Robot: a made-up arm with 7 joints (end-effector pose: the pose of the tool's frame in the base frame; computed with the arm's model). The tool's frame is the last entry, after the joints. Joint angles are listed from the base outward.
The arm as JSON. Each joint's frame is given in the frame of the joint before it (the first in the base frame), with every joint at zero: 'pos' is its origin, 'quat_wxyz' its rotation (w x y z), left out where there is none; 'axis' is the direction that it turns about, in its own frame. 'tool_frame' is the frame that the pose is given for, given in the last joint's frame.
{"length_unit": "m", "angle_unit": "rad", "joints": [
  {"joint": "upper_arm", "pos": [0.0, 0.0, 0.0], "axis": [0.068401, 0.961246, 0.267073]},
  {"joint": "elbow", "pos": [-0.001, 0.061, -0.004], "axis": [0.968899, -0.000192, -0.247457]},
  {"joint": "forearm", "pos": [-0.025, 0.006, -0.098], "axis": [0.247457, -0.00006, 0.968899]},
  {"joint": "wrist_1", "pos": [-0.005, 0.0, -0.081], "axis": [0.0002, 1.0, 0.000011]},
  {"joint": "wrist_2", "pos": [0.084, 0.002, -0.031], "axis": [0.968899, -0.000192, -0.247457]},
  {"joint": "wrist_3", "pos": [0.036, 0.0, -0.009], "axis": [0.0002, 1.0, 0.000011]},
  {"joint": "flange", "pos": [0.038, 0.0, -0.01], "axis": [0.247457, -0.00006, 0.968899]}
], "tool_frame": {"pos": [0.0, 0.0, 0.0], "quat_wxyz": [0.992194, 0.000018, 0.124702, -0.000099]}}
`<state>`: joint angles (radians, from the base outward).
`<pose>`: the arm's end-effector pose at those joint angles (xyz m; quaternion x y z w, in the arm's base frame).
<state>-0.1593 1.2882 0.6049 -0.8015 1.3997 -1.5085 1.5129</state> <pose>0.1155 0.1527 -0.0060 0.3580 -0.8131 -0.4281 0.1659</pose>
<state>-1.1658 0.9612 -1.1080 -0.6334 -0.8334 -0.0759 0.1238</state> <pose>0.1804 0.0132 -0.0435 0.1021 -0.1699 -0.5962 0.7780</pose>
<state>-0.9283 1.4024 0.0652 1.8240 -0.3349 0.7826 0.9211</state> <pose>0.0835 0.3710 -0.0660 0.1405 0.5254 0.7990 0.2566</pose>
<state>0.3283 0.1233 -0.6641 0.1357 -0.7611 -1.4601 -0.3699</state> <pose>0.0091 0.0307 -0.2313 -0.2983 -0.2891 -0.0426 0.9087</pose>
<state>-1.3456 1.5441 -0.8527 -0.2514 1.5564 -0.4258 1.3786</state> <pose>0.2306 0.1370 0.0441 -0.5528 0.8183 0.1568 0.0135</pose>
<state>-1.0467 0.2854 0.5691 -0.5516 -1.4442 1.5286 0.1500</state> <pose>0.2027 0.0891 0.0171 -0.1338 0.0027 -0.4649 0.8752</pose>
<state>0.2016 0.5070 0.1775 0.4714 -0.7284 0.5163 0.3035</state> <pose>0.0208 0.2195 -0.2703 -0.0556 0.5769 0.3417 0.7398</pose>
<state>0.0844 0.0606 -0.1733 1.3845 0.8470 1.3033 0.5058</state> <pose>-0.0961 0.1151 -0.3081 0.6781 0.7285 -0.0722 0.0649</pose>
